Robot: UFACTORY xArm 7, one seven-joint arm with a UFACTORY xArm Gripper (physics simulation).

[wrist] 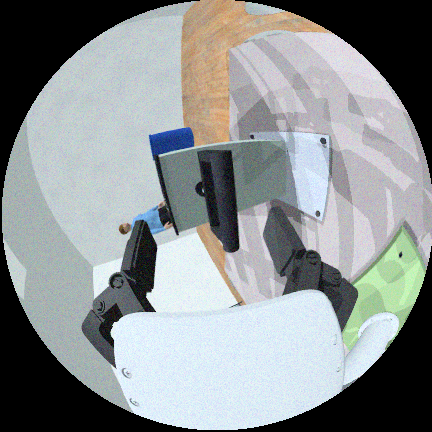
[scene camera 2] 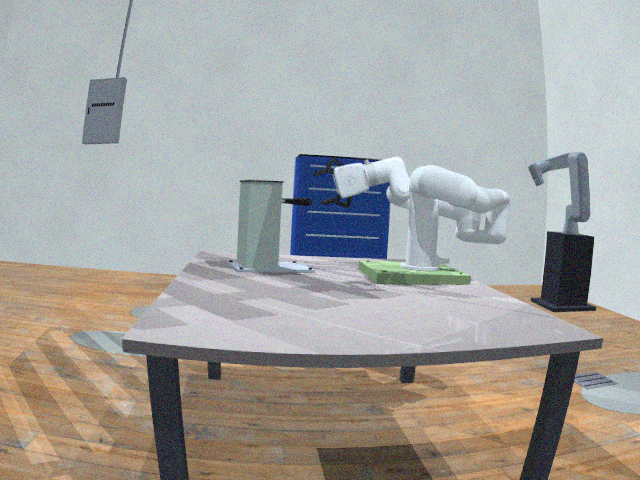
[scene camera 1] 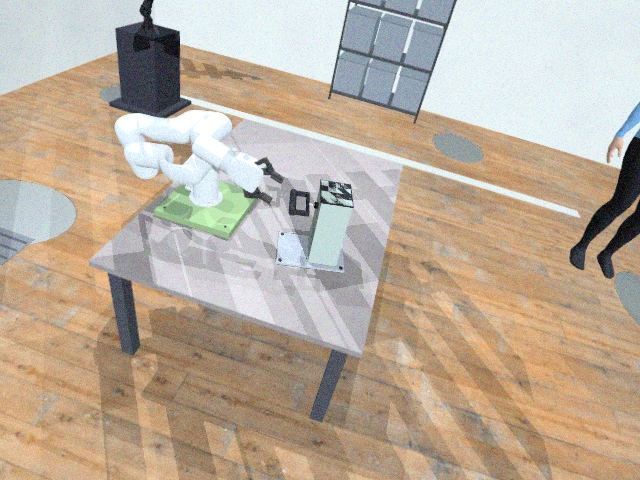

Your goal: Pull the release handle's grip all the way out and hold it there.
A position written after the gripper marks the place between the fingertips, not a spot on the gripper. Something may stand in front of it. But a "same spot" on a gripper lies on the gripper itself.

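The wrist view shows the gripper, and so does scene camera 1; it appears in scene camera 2 as well, the gripper [317,188]. On the gripper, [wrist: 126,292] and [scene camera 1: 267,174] are the same spot.
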